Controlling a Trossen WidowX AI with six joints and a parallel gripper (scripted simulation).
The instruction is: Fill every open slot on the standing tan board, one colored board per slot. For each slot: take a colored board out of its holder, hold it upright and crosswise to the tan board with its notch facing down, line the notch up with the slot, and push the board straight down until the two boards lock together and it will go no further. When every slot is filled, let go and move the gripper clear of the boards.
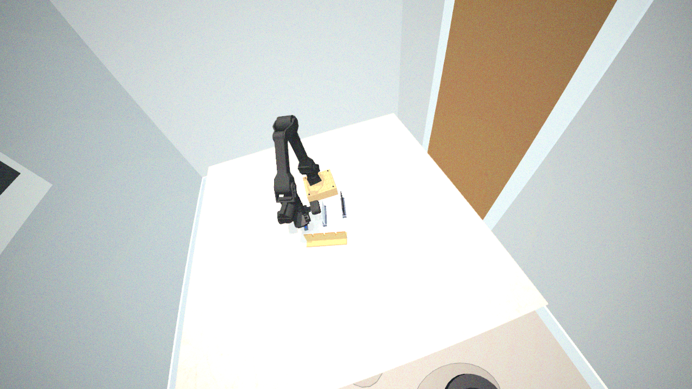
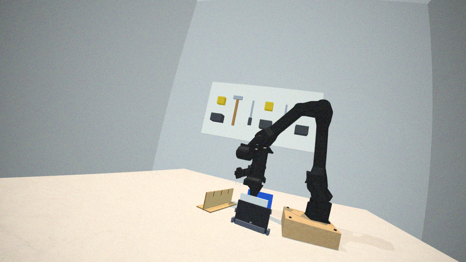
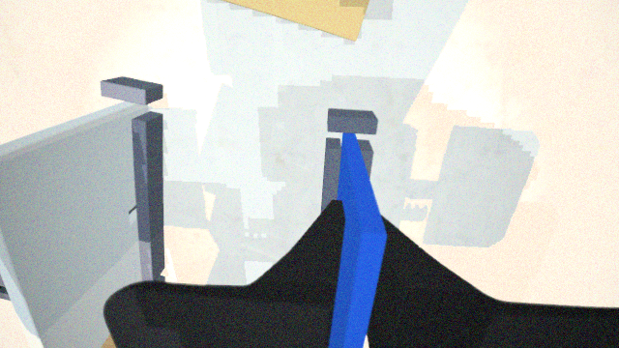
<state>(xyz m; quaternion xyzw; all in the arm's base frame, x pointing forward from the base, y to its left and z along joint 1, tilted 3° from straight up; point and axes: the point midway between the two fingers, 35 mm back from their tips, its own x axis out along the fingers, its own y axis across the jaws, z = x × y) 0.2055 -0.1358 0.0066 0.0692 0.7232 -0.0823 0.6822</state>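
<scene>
Right now my gripper tip is 120 mm short of the tan board and 60 mm to the right of it. The rest, counted from my gripper tip: blue board (30 mm behind, 10 mm to the left); then black board (10 mm ahead, 200 mm to the left).
</scene>
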